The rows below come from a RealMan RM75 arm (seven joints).
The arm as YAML. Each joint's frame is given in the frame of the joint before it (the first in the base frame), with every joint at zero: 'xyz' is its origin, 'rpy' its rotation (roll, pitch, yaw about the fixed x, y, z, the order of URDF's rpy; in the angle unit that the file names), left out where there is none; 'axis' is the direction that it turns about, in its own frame. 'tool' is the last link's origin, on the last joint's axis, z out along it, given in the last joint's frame.
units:
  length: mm
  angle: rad
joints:
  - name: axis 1
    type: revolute
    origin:
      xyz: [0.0, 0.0, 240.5]
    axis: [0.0, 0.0, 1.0]
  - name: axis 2
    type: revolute
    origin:
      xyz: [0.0, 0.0, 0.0]
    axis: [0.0, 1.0, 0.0]
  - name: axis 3
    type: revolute
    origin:
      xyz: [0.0, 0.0, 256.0]
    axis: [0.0, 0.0, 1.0]
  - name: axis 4
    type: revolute
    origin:
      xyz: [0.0, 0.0, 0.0]
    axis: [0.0, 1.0, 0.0]
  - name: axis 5
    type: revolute
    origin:
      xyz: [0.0, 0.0, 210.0]
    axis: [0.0, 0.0, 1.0]
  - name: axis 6
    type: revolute
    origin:
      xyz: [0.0, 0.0, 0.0]
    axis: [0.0, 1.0, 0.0]
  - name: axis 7
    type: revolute
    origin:
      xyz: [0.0, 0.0, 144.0]
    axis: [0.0, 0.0, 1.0]
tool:
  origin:
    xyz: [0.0, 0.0, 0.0]
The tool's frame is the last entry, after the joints.
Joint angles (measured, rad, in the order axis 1, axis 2, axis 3, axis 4, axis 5, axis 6, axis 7), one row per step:
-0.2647, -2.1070, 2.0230, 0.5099, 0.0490, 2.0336, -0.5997
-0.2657, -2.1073, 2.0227, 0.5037, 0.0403, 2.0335, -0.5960
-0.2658, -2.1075, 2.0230, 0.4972, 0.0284, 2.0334, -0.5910
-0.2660, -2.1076, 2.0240, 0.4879, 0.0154, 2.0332, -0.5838
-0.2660, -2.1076, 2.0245, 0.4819, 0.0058, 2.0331, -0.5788
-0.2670, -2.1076, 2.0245, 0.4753, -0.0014, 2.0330, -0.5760
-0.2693, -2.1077, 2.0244, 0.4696, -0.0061, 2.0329, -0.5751
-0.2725, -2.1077, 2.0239, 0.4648, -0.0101, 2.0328, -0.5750
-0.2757, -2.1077, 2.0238, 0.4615, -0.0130, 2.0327, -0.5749
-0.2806, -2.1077, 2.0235, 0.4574, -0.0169, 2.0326, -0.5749
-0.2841, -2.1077, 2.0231, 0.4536, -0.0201, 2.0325, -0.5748
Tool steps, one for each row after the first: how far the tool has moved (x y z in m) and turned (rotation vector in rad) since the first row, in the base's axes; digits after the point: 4 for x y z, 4 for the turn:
-0.0012, 0.0008, 0.0004, 0.0060, -0.0011, 0.0102
-0.0027, 0.0015, 0.0010, 0.0144, -0.0034, 0.0234
-0.0048, 0.0023, 0.0015, 0.0239, -0.0037, 0.0395
-0.0063, 0.0029, 0.0020, 0.0312, -0.0044, 0.0509
-0.0076, 0.0035, 0.0023, 0.0355, -0.0040, 0.0601
-0.0083, 0.0041, 0.0023, 0.0370, -0.0033, 0.0655
-0.0087, 0.0050, 0.0025, 0.0381, -0.0030, 0.0688
-0.0087, 0.0058, 0.0026, 0.0387, -0.0028, 0.0701
-0.0085, 0.0070, 0.0027, 0.0397, -0.0028, 0.0711
-0.0086, 0.0078, 0.0028, 0.0406, -0.0025, 0.0728

